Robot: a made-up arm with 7 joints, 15 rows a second.
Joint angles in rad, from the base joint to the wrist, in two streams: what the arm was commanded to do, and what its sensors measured. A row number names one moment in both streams.
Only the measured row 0 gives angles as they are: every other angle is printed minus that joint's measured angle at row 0.
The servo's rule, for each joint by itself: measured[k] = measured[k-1] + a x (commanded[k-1-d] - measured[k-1]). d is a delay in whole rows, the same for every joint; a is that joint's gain. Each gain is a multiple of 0.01, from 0.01 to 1. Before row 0 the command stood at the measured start. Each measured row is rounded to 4 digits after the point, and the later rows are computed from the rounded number. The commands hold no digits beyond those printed.
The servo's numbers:
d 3
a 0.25 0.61 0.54 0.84 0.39 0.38 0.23
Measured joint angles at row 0:
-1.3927 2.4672 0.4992 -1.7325 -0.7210 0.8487 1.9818
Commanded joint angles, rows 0 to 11:
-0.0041 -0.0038 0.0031 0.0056 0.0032 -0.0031 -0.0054
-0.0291 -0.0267 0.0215 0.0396 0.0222 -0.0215 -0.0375
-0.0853 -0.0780 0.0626 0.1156 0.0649 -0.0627 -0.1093
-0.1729 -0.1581 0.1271 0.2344 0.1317 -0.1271 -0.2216
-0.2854 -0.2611 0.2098 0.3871 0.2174 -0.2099 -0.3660
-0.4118 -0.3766 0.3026 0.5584 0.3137 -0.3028 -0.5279
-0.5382 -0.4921 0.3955 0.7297 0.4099 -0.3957 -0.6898
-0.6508 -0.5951 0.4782 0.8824 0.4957 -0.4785 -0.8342
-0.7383 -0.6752 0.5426 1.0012 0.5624 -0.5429 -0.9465
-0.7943 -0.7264 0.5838 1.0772 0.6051 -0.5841 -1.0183
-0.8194 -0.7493 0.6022 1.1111 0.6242 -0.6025 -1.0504
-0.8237 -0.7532 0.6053 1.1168 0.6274 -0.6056 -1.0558
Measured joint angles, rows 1 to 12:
0.0000 0.0000 0.0000 0.0000 0.0000 0.0000 0.0000
0.0000 0.0000 0.0000 0.0000 0.0000 0.0000 0.0000
0.0000 0.0000 0.0000 0.0000 0.0000 0.0000 0.0000
-0.0010 -0.0023 0.0017 0.0047 0.0012 -0.0012 -0.0012
-0.0080 -0.0172 0.0124 0.0340 0.0094 -0.0089 -0.0095
-0.0273 -0.0543 0.0395 0.1025 0.0310 -0.0293 -0.0325
-0.0637 -0.1176 0.0868 0.2133 0.0703 -0.0665 -0.0760
-0.1191 -0.2051 0.1532 0.3593 0.1277 -0.1210 -0.1427
-0.1923 -0.3097 0.2339 0.5265 0.2002 -0.1901 -0.2313
-0.2788 -0.4210 0.3212 0.6972 0.2820 -0.2682 -0.3368
-0.3718 -0.5272 0.4060 0.8528 0.3653 -0.3481 -0.4512
-0.4634 -0.6175 0.4798 0.9775 0.4422 -0.4221 -0.5651

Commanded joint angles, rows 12 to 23:
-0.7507 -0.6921 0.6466 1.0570 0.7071 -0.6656 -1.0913
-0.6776 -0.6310 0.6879 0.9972 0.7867 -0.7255 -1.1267
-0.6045 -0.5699 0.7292 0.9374 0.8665 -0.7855 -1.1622
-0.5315 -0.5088 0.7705 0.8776 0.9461 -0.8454 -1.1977
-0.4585 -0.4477 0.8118 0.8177 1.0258 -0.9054 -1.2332
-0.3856 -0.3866 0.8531 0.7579 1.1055 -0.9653 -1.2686
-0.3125 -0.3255 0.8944 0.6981 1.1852 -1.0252 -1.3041
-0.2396 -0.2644 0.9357 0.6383 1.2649 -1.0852 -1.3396
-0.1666 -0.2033 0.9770 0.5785 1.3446 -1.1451 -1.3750
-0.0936 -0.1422 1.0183 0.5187 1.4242 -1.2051 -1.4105
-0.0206 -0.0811 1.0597 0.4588 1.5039 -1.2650 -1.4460
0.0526 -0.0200 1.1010 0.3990 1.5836 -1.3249 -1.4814
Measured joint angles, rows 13 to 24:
-0.5461 -0.6839 0.5360 1.0612 0.5057 -0.4837 -0.6693
-0.6144 -0.7238 0.5717 1.1031 0.5519 -0.5288 -0.7570
-0.6667 -0.7417 0.5898 1.1146 0.5813 -0.5580 -0.8257
-0.6877 -0.7114 0.6205 1.0662 0.6304 -0.5989 -0.8868
-0.6852 -0.6624 0.6569 1.0082 0.6914 -0.6470 -0.9420
-0.6650 -0.6060 0.6959 0.9487 0.7597 -0.6996 -0.9926
-0.6316 -0.5467 0.7362 0.8890 0.8324 -0.7550 -1.0398
-0.5883 -0.4863 0.7770 0.8291 0.9078 -0.8122 -1.0843
-0.5376 -0.4255 0.8181 0.7693 0.9849 -0.8704 -1.1267
-0.4813 -0.3645 0.8593 0.7095 1.0630 -0.9292 -1.1675
-0.4209 -0.3034 0.9006 0.6497 1.1417 -0.9885 -1.2071
-0.3573 -0.2423 0.9419 0.5899 1.2208 -1.0480 -1.2457

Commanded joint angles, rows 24 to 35:
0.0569 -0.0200 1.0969 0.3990 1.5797 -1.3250 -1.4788
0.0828 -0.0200 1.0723 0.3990 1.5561 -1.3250 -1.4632
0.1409 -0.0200 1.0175 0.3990 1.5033 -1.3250 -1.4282
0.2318 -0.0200 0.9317 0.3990 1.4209 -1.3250 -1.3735
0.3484 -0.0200 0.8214 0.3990 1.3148 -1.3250 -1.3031
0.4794 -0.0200 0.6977 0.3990 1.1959 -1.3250 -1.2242
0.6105 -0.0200 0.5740 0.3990 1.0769 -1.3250 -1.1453
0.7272 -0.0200 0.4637 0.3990 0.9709 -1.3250 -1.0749
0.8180 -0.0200 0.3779 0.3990 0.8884 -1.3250 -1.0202
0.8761 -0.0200 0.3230 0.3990 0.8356 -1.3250 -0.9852
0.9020 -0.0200 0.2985 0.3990 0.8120 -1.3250 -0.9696
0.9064 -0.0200 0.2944 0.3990 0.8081 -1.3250 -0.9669
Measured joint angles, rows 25 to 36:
-0.2914 -0.1812 0.9832 0.5301 1.3001 -1.1077 -1.2836
-0.2237 -0.1201 1.0245 0.4702 1.3796 -1.1675 -1.3210
-0.1546 -0.0590 1.0658 0.4104 1.4592 -1.2273 -1.3579
-0.1017 -0.0352 1.0826 0.4008 1.5062 -1.2644 -1.3857
-0.0556 -0.0259 1.0770 0.3993 1.5257 -1.2874 -1.4035
-0.0065 -0.0223 1.0449 0.3990 1.5170 -1.3017 -1.4092
0.0531 -0.0209 0.9838 0.3990 1.4795 -1.3106 -1.4010
0.1269 -0.0204 0.8961 0.3990 1.4153 -1.3161 -1.3785
0.2150 -0.0202 0.7890 0.3990 1.3297 -1.3195 -1.3430
0.3139 -0.0201 0.6729 0.3990 1.2311 -1.3216 -1.2975
0.4172 -0.0200 0.5599 0.3990 1.1296 -1.3229 -1.2463
0.5174 -0.0200 0.4616 0.3990 1.0355 -1.3237 -1.1943

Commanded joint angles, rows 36 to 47:
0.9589 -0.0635 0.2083 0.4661 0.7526 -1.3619 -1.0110
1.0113 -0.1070 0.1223 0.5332 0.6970 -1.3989 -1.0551
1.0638 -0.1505 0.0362 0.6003 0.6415 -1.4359 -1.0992
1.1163 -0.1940 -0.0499 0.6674 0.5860 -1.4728 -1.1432
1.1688 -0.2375 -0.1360 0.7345 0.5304 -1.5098 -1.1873
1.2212 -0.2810 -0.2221 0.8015 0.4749 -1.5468 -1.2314
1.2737 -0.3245 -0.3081 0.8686 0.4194 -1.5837 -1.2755
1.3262 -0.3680 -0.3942 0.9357 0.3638 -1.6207 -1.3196
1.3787 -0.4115 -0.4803 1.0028 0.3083 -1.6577 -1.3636
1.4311 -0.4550 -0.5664 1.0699 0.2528 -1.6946 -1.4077
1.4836 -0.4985 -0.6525 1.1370 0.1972 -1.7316 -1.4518
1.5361 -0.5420 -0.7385 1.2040 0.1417 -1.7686 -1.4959
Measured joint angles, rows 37 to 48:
0.6071 -0.0200 0.3868 0.3990 0.9575 -1.3242 -1.1462
0.6808 -0.0200 0.3391 0.3990 0.9008 -1.3245 -1.1056
0.7372 -0.0200 0.3150 0.3990 0.8646 -1.3247 -1.0737
0.7926 -0.0465 0.2574 0.4554 0.8209 -1.3388 -1.0593
0.8473 -0.0834 0.1844 0.5208 0.7726 -1.3616 -1.0583
0.9014 -0.1243 0.1044 0.5876 0.7215 -1.3898 -1.0677
0.9551 -0.1668 0.0211 0.6546 0.6687 -1.4213 -1.0851
1.0085 -0.2099 -0.0637 0.7217 0.6148 -1.4549 -1.1086
1.0617 -0.2533 -0.1492 0.7887 0.5602 -1.4898 -1.1368
1.1147 -0.2967 -0.2350 0.8558 0.5053 -1.5255 -1.1687
1.1676 -0.3402 -0.3210 0.9229 0.4501 -1.5617 -1.2034
1.2204 -0.3837 -0.4070 0.9900 0.3948 -1.5982 -1.2402

